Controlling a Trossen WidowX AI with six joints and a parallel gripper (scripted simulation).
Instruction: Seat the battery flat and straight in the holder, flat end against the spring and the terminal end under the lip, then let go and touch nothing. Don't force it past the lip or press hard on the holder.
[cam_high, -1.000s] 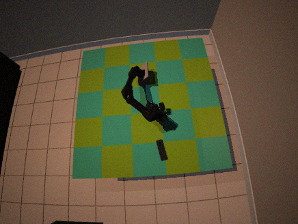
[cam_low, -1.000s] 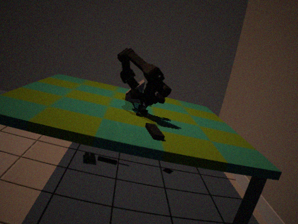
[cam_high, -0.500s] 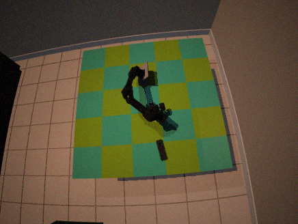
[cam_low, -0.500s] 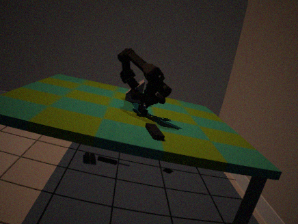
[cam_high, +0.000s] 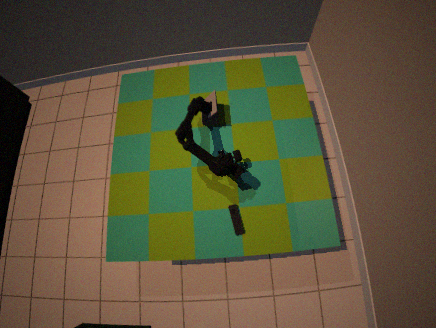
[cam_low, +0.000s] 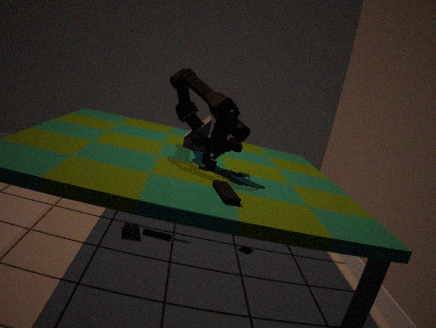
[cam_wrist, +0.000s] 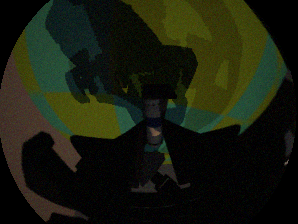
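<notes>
Right now the battery is 10 mm above my gripper tip.
</notes>
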